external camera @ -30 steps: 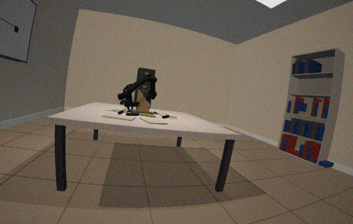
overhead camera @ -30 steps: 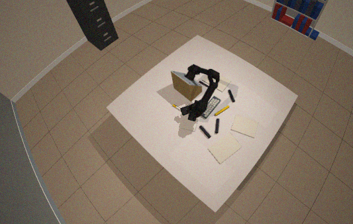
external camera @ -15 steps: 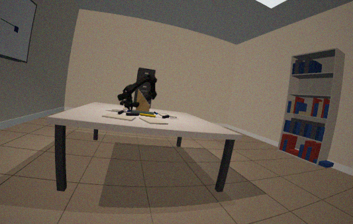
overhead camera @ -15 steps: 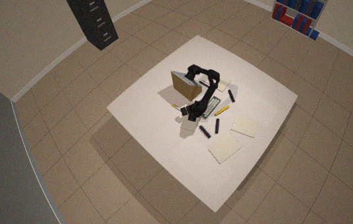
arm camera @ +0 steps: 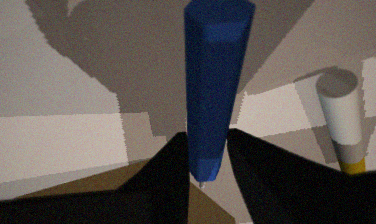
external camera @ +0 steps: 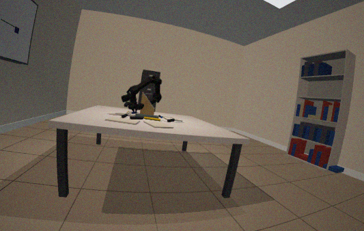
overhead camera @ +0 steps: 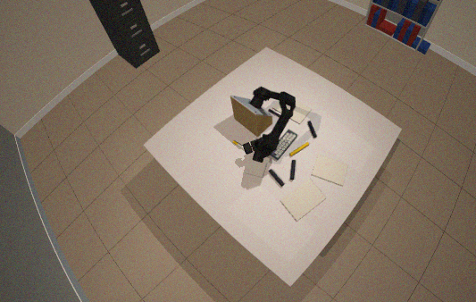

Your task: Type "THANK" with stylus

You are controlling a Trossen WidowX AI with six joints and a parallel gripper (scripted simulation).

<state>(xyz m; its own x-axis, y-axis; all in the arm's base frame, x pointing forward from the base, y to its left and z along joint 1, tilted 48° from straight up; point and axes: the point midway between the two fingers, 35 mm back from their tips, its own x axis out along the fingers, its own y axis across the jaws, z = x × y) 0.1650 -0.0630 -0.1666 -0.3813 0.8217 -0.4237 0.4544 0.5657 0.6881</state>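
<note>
Now: the yellow pen 22 cm ahead of my gripper tip, 14 cm to the left of it and 1 cm below it. From my gripper tip the other things lie so: blue stylus (1 cm to the left, 1 cm behind).
</note>
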